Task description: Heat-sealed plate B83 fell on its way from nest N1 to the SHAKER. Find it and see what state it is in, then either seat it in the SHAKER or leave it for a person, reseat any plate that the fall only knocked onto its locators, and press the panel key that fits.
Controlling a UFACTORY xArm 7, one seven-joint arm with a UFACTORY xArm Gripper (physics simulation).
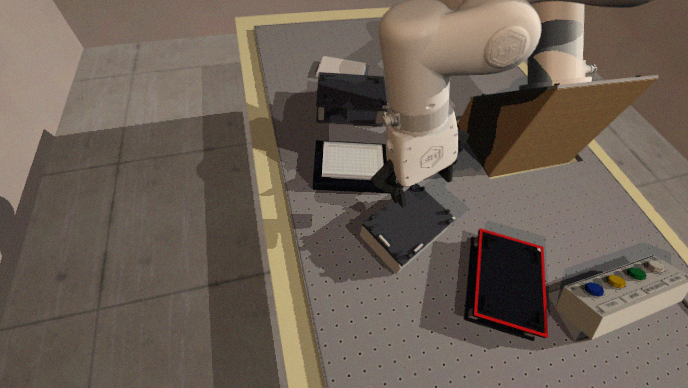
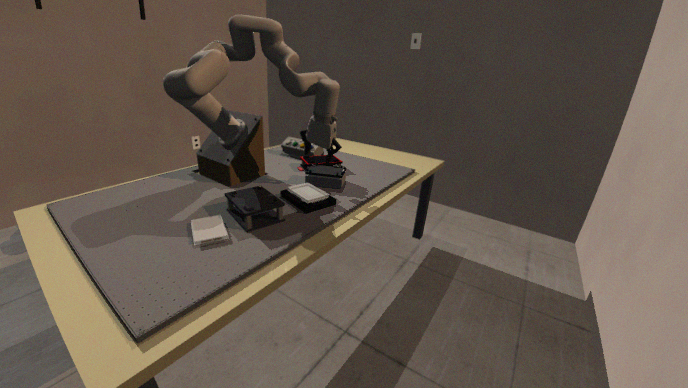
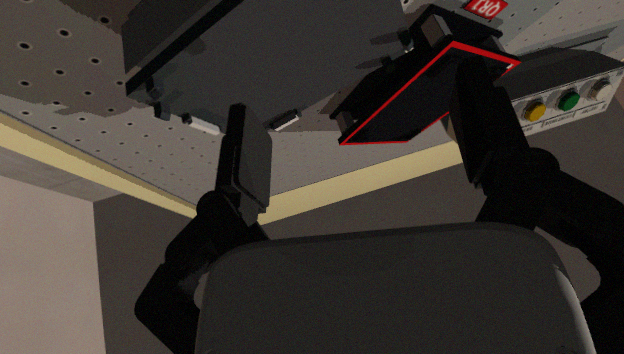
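Seen in the pictures: gripper, between the fingertips: (image 1: 422,189) (image 2: 317,157) (image 3: 350,103); arm's base, origin of its link: (image 1: 553,86) (image 2: 232,132).
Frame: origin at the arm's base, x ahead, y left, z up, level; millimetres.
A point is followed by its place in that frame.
My gripper (image 1: 423,190) @(z -68, x 336, y 136 mm) (image 2: 320,154) @(z -68, x 336, y 136 mm) (image 3: 350,103) @(z -68, x 336, y 136 mm) is open and empty, near the far edge of a dark-topped box, likely the SHAKER (image 1: 410,225) @(z -118, x 360, y 176 mm) (image 2: 326,179) @(z -139, x 388, y 127 mm) (image 3: 295,55) @(z -118, x 349, y 158 mm). No plate shows on its top; white locator pieces stand at its corner. A white plate (image 1: 352,159) @(z -136, x 414, y -4 mm) (image 2: 307,192) @(z -136, x 422, y -21 mm) lies on a black nest (image 1: 345,185) @(z -153, x 442, y 46 mm) (image 2: 320,206) @(z -162, x 488, y -34 mm); its exact seating is unclear. Another white plate (image 1: 345,66) @(z -159, x 333, y -344 mm) (image 2: 209,229) @(z -159, x 357, y -344 mm) lies low beside a raised black stand (image 1: 350,92) @(z -116, x 368, y -185 mm) (image 2: 254,199) @(z -116, x 372, y -199 mm). Labels on both plates are unreadable, so I cannot tell which is B83.
A red-edged black tray (image 1: 510,282) @(z -133, x 223, y 313 mm) (image 2: 321,161) @(z -133, x 241, y 282 mm) (image 3: 400,100) @(z -133, x 251, y 279 mm), by a red QR1 label (image 3: 486,7) @(z -171, x 166, y 227 mm), stands between the box and the key panel (image 1: 620,305) @(z -92, x 91, y 400 mm) (image 2: 295,148) @(z -126, x 19, y 349 mm) (image 3: 575,117) @(z -92, x -31, y 401 mm). Its keys are blue, yellow, green and white. The arm's wooden base (image 1: 545,125) @(z -24, x 59, y 76 mm) (image 2: 247,160) @(z -94, x 101, y -11 mm) stands behind.
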